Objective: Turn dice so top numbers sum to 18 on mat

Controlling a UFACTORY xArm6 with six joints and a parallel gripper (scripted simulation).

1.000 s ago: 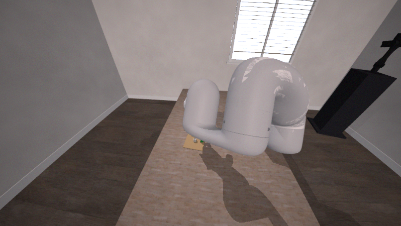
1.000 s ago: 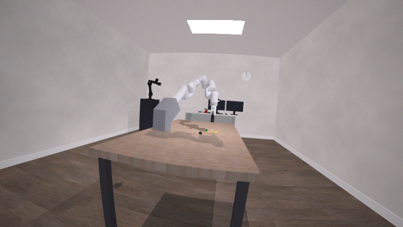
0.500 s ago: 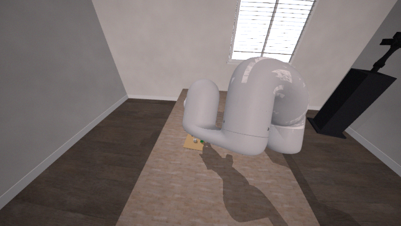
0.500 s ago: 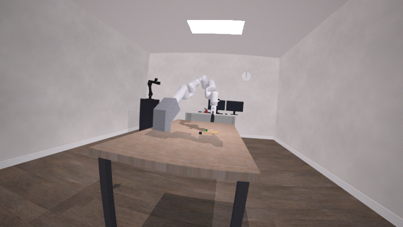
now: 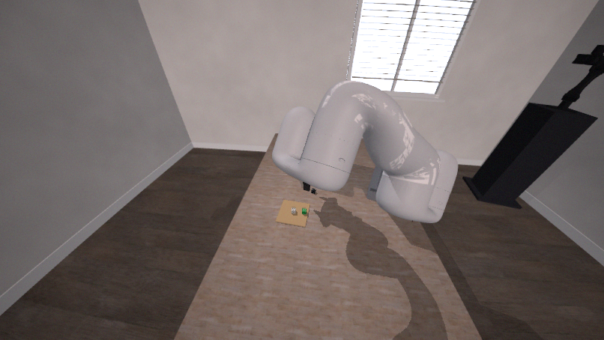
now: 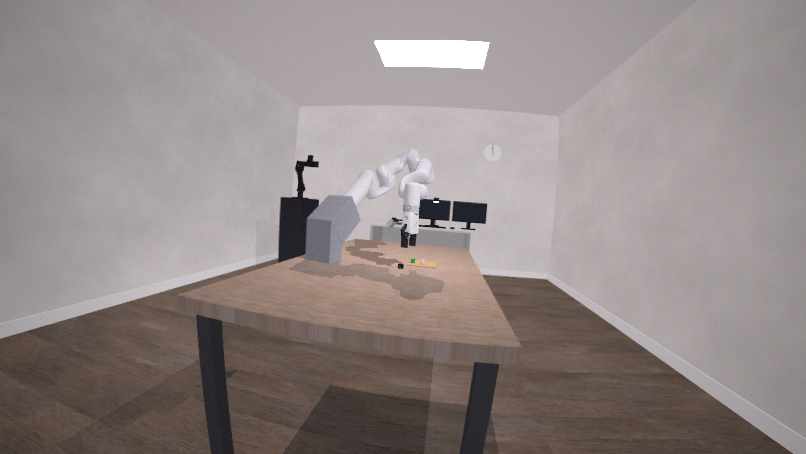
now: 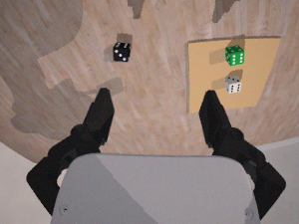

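Right now my hand is 1 cm past the black die, 5 cm to the left of it and 10 cm above it. The rest, counted from my hand: mat 4 cm ahead, 12 cm to the left, 10 cm below; white die 4 cm ahead, 12 cm to the left, 9 cm below; green die 1 cm behind, 11 cm to the left, 9 cm below.
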